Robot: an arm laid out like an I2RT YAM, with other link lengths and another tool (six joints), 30 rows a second.
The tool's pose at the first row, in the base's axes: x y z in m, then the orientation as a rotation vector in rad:
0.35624, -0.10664, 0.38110, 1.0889, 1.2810, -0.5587
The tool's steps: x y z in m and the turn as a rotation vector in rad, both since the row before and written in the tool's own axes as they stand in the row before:
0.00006, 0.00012, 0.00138, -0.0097, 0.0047, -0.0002
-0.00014, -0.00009, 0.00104, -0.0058, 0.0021, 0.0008
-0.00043, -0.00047, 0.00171, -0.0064, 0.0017, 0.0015
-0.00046, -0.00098, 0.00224, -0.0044, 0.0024, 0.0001
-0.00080, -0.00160, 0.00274, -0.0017, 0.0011, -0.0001
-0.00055, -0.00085, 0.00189, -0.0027, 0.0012, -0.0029
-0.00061, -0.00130, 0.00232, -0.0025, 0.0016, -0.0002
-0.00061, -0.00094, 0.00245, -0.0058, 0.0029, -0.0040
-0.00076, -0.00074, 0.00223, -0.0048, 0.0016, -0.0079
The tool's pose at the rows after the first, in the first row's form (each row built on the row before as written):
0.35701, -0.10778, 0.38097, 1.0826, 1.2867, -0.5499
0.35740, -0.10876, 0.38099, 1.0791, 1.2889, -0.5443
0.35774, -0.11055, 0.38110, 1.0754, 1.2904, -0.5379
0.35792, -0.11303, 0.38103, 1.0728, 1.2931, -0.5336
0.35777, -0.11630, 0.38102, 1.0718, 1.2944, -0.5320
0.35788, -0.11844, 0.38110, 1.0683, 1.2976, -0.5317
0.35783, -0.12117, 0.38105, 1.0667, 1.2995, -0.5293
0.35815, -0.12384, 0.38111, 1.0606, 1.3052, -0.5269
0.35850, -0.12627, 0.38140, 1.0525, 1.3119, -0.5287

